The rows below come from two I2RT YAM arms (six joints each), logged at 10 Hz.
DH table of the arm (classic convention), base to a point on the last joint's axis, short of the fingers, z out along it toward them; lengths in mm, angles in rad. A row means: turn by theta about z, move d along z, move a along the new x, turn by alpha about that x. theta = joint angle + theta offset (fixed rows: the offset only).
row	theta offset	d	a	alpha
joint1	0	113.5	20	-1.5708
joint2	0	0	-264	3.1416
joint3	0.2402	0	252.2	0
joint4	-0.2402	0	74	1.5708
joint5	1.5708	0	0	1.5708
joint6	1.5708	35.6	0	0
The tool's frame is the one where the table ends.
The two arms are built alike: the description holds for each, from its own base.
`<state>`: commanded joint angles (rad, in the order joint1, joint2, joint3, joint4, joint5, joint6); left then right.
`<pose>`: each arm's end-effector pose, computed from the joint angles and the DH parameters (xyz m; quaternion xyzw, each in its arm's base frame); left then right.
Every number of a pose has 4 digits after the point. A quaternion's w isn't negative.
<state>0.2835 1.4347 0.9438 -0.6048 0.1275 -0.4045 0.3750 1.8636 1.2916 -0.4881 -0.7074 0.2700</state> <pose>0.2686 0.0736 0.2153 -0.3130 0.9182 -0.0760 0.2307 0.3489 0.1622 0.1959 -0.1350 0.9018 0.3930 0.1185</pose>
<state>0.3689 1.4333 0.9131 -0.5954 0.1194 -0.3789 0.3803 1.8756 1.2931 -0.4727 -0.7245 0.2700</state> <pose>0.2573 0.0949 0.2071 -0.3427 0.9102 -0.0593 0.2249 0.3501 0.1653 0.1931 -0.1400 0.8978 0.4009 0.1165</pose>
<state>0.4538 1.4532 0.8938 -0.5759 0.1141 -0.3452 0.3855 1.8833 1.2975 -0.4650 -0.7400 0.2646</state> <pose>0.2486 0.1167 0.1974 -0.3678 0.9028 -0.0439 0.2184 0.3508 0.1682 0.1922 -0.1472 0.8937 0.4077 0.1155</pose>
